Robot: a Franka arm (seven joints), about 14 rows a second.
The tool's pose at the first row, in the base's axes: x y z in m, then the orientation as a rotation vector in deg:
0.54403, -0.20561, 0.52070, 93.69, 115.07, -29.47
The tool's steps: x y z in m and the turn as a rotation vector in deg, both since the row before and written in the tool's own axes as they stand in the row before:
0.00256, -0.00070, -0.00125, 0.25, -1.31, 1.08
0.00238, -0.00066, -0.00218, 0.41, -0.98, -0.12
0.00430, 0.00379, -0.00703, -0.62, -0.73, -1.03
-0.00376, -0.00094, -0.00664, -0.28, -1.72, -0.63
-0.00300, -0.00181, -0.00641, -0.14, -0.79, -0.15
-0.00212, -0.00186, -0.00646, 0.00, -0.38, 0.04
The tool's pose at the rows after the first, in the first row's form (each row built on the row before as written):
0.54277, -0.20301, 0.52018, 94.08, 113.15, -30.28
0.54150, -0.19998, 0.52044, 93.66, 112.57, -31.47
0.54370, -0.19167, 0.52333, 91.94, 112.97, -31.72
0.54238, -0.19063, 0.53083, 90.21, 112.27, -32.86
0.54009, -0.18915, 0.53761, 89.53, 111.82, -33.31
0.53758, -0.18693, 0.54381, 89.35, 111.50, -33.55

